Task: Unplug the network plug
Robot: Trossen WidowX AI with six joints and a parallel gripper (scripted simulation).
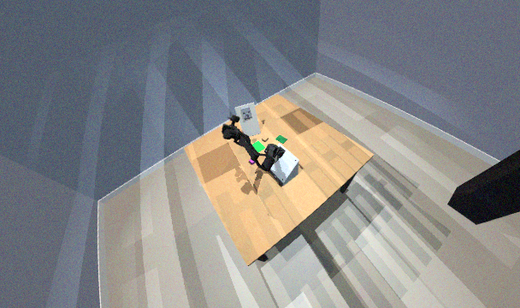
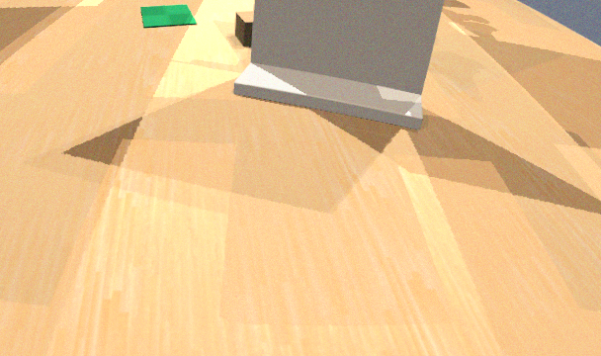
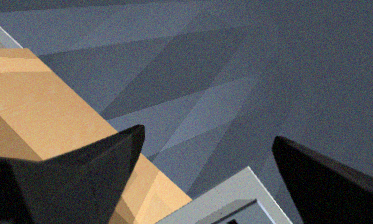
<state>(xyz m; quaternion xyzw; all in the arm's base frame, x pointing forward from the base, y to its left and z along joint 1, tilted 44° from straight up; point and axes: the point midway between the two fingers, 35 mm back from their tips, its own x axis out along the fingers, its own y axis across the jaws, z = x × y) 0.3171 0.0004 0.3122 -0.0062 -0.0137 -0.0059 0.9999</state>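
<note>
The network plug is 22 cm to the right of my gripper tip, 10 cm below it and 10 cm ahead of it. Round my gripper tip: grey upright panel: 23 cm to the right, 23 cm below, 12 cm ahead; green marked square: 40 cm below, 17 cm to the right, 5 cm behind.
</note>
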